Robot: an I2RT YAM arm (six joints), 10 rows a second.
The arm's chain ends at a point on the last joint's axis. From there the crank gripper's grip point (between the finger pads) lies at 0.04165 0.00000 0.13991 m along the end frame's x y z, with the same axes.
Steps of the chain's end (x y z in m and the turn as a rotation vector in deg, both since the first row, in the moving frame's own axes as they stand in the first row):
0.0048 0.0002 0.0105 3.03 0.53 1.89
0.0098 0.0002 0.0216 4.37 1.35 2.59
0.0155 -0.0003 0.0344 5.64 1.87 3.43
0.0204 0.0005 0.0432 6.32 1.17 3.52
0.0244 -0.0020 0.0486 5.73 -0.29 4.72
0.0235 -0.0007 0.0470 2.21 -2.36 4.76
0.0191 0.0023 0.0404 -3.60 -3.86 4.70
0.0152 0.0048 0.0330 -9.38 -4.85 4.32
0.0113 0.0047 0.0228 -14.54 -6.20 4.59
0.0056 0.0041 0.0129 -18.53 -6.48 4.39
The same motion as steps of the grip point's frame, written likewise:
0.0062 -0.0058 0.0099 3.03 0.53 1.89
0.0133 -0.0085 0.0202 4.37 1.35 2.59
0.0204 -0.0113 0.0324 5.64 1.87 3.43
0.0236 -0.0122 0.0416 6.32 1.17 3.52
0.0241 -0.0126 0.0483 5.73 -0.29 4.72
0.0178 -0.0029 0.0486 2.21 -2.36 4.76
0.0091 0.0142 0.0425 -3.60 -3.86 4.70
0.0023 0.0305 0.0339 -9.38 -4.85 4.32
-0.0054 0.0430 0.0215 -14.54 -6.20 4.59
-0.0120 0.0517 0.0089 -18.53 -6.48 4.39

